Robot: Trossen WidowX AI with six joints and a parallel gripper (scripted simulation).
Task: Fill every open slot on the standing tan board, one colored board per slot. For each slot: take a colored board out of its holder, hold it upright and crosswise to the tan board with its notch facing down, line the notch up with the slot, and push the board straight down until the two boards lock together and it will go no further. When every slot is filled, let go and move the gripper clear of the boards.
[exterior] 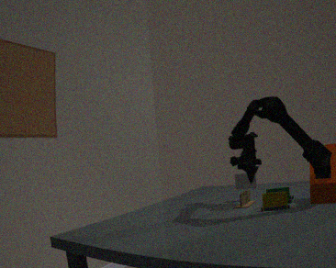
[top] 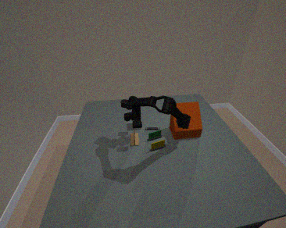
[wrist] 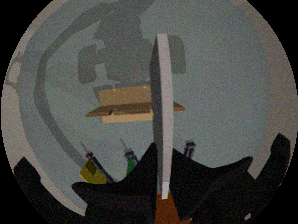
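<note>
The tan board lies 70 mm below my gripper tip, 30 mm to the left of it and 30 mm ahead of it. Also, from my gripper tip: yellow board: 140 mm to the left, 130 mm behind, 70 mm below; then green board: 130 mm behind, 70 mm below, 30 mm to the left; then grey board: 30 mm ahead.
</note>
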